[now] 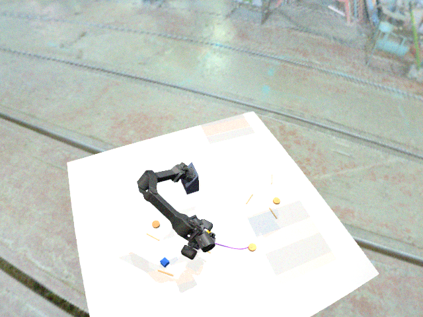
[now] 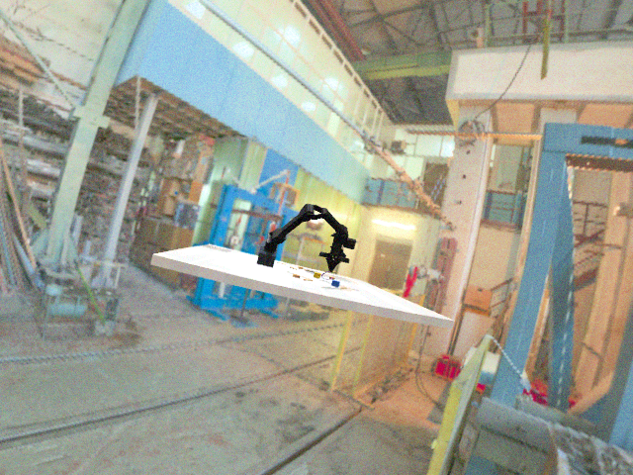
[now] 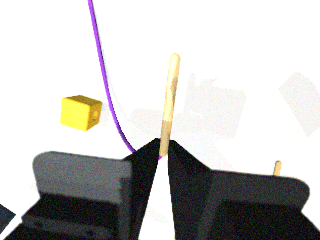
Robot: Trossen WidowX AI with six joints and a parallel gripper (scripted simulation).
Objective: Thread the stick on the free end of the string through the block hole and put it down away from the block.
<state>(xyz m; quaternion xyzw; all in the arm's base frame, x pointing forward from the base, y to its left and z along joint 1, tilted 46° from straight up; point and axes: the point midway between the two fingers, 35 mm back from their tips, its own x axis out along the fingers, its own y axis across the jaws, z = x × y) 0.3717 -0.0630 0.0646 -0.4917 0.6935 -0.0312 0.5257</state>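
My gripper tip is now 10 mm to the right of the thin wooden stick and 10 mm short of it. From my gripper tip the other things lie so: blue cube: 160 mm to the right, 40 mm below, 10 mm ahead; yellow wooden block: 80 mm to the left, 60 mm behind, 40 mm below; round button: 250 mm to the left, 80 mm ahead, 50 mm below.
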